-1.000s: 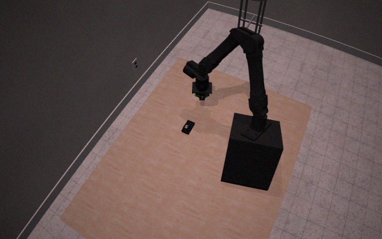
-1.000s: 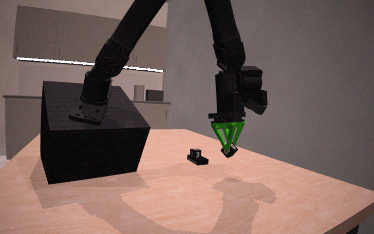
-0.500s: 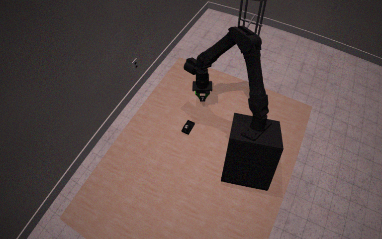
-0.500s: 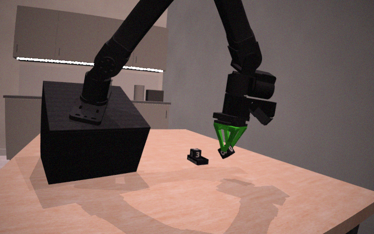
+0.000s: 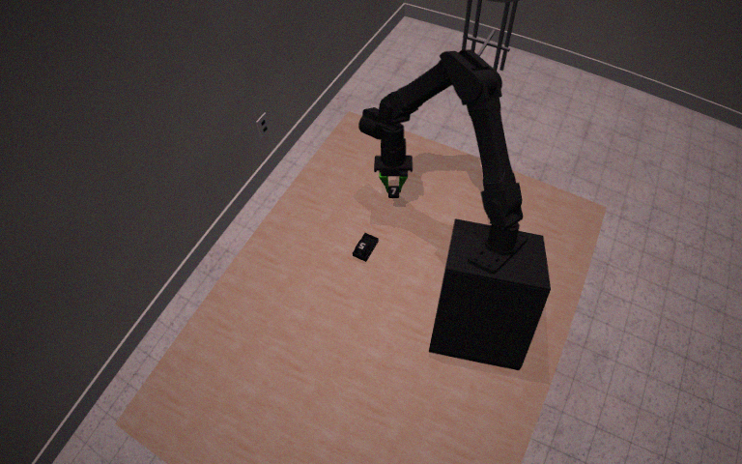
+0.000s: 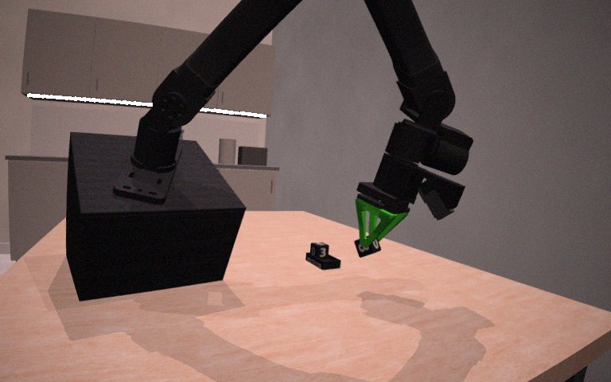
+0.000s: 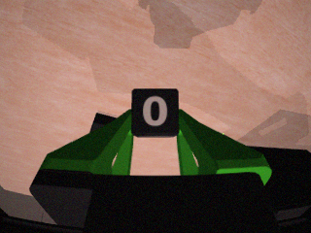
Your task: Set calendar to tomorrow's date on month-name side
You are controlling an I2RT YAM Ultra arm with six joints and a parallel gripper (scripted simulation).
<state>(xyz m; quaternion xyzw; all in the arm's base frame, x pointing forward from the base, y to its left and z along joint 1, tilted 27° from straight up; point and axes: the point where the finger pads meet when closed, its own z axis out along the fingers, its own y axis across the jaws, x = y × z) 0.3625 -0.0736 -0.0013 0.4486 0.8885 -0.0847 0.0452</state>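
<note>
The black cube is 10 mm below my hand. Round my hand: black tray (20 mm behind, 160 mm to the left, 80 mm below).
</note>
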